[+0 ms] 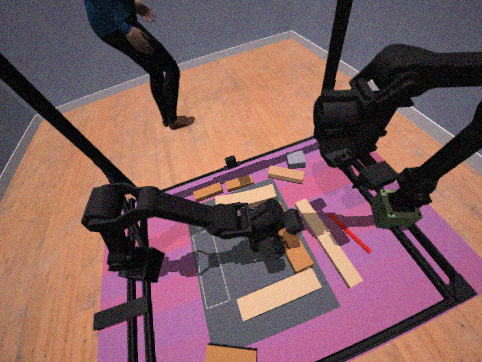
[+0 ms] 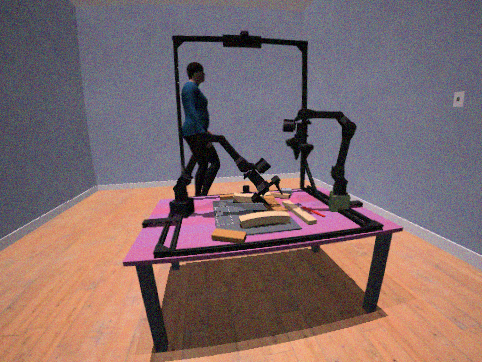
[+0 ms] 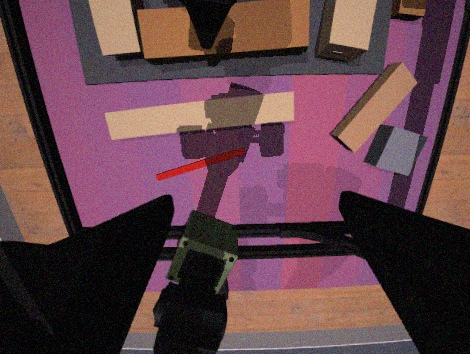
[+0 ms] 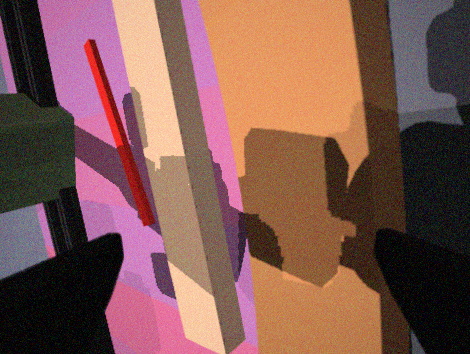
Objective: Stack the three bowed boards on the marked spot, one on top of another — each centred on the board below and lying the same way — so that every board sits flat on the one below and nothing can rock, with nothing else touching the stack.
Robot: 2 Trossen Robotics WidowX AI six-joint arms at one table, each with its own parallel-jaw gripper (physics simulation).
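Frame: origin at the left arm's base, x right, y ahead, z up, level; metres.
Seen in the pictures: left gripper, between the fingertips: (image 1: 342, 173) (image 2: 299, 161) (image 3: 256, 201); right gripper, between the fingertips: (image 1: 290, 234) (image 2: 275, 200) (image 3: 212, 24) (image 4: 249, 243); left arm's base, origin of its link: (image 1: 400, 202) (image 2: 339, 193) (image 3: 200, 268); right arm's base, origin of its link: (image 1: 135, 261) (image 2: 181, 200).
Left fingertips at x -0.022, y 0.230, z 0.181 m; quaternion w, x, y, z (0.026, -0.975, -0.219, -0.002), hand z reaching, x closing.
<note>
Pixels of each thing's top centre, then the offset from my left fingertips to it. "pt": a spot on its surface instead. Level surfaces: height alone.
- grey mat, height of its surface: dz -0.267 m
- marked spot's white outline, a spot on its surface: (image 1: 218, 304) pt dx -0.311, dy +0.333, dz -0.267 m
- red stick, centre of its top: (image 4: 115, 133) (image 3: 199, 164) (image 1: 348, 231) dx -0.049, dy -0.083, dz -0.267 m
- small pale block, centre of its top: (image 3: 378, 109) (image 1: 285, 172) (image 2: 279, 193) dx +0.186, dy +0.129, dz -0.245 m
- grey block, centre of its top: (image 3: 401, 152) (image 1: 295, 157) dx +0.262, dy +0.087, dz -0.237 m
- orange block, centre of its top: (image 1: 229, 360) (image 2: 228, 232) dx -0.436, dy +0.272, dz -0.242 m
Three bowed boards lie apart on the grey mat (image 1: 220, 330): a pale one (image 1: 280, 295) (image 2: 264, 218) (image 3: 115, 25) at the near side, arched upward; a pale one (image 1: 245, 195) (image 3: 352, 22) at the far side, partly hidden by the right arm; and an orange one (image 1: 301, 261) (image 3: 265, 30) (image 4: 285, 75) between their right ends. The marked spot's white outline (image 1: 218, 304) at the mat's left holds no board. My right gripper (image 1: 285, 239) (image 2: 270, 196) (image 4: 249, 243) is open above the orange board, fingertips spread wider than it. My left gripper (image 2: 297, 152) (image 3: 256, 201) is open, empty and high.
A long pale straight board (image 1: 340, 255) (image 3: 165, 119) (image 4: 145, 75) and a red stick (image 1: 355, 237) (image 3: 182, 170) lie right of the mat. A small pale block (image 1: 285, 174), a grey block (image 1: 296, 159) and two orange blocks (image 1: 207, 192) (image 1: 239, 182) lie behind. Another orange block (image 2: 229, 235) lies in front.
</note>
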